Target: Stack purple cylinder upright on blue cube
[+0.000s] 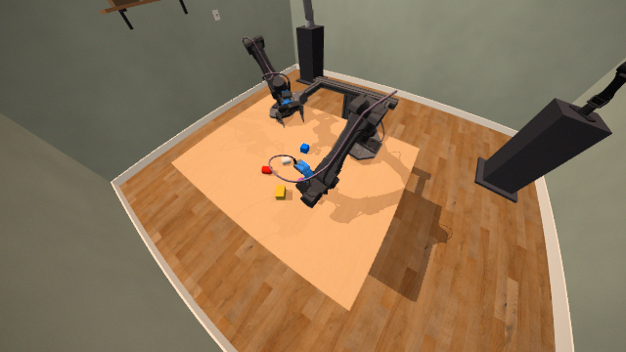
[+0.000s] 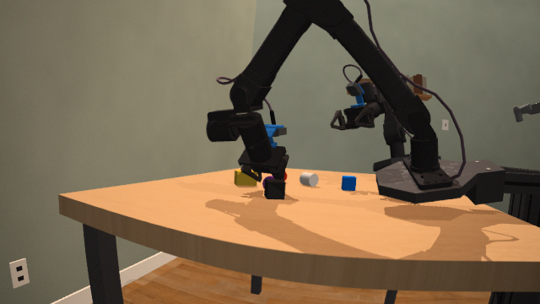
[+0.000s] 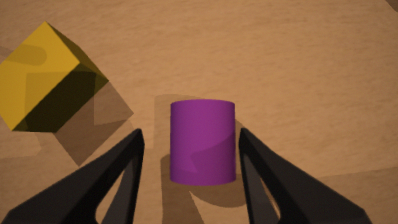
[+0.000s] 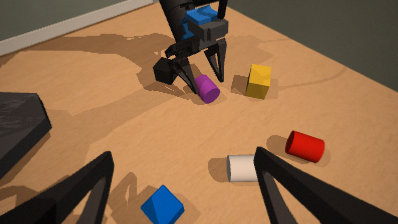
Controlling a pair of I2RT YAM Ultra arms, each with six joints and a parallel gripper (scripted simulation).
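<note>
The blue cube is 19 cm behind my left hand, 14 cm to the right of it and 1 cm below it. The rest, counted from my left hand: purple cylinder (1 cm below, 1 cm behind); black cube (9 cm to the left, 4 cm behind, 1 cm below); yellow block (9 cm ahead, 5 cm to the right, 1 cm below).
</note>
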